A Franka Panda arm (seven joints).
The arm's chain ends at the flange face. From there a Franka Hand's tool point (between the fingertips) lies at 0.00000 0.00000 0.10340 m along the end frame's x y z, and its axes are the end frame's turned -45 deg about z.
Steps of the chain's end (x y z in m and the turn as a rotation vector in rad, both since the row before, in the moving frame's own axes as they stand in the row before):
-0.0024 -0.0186 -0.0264 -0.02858 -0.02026 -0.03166
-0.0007 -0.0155 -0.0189 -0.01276 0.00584 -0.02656
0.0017 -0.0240 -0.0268 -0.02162 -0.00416 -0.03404
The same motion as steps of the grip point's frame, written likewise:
0.0079 -0.0142 -0.0265 -0.00588 -0.03454 -0.03166
0.0100 -0.0101 -0.0189 -0.01315 -0.00489 -0.02656
0.0163 -0.0145 -0.0268 -0.01235 -0.01823 -0.03404

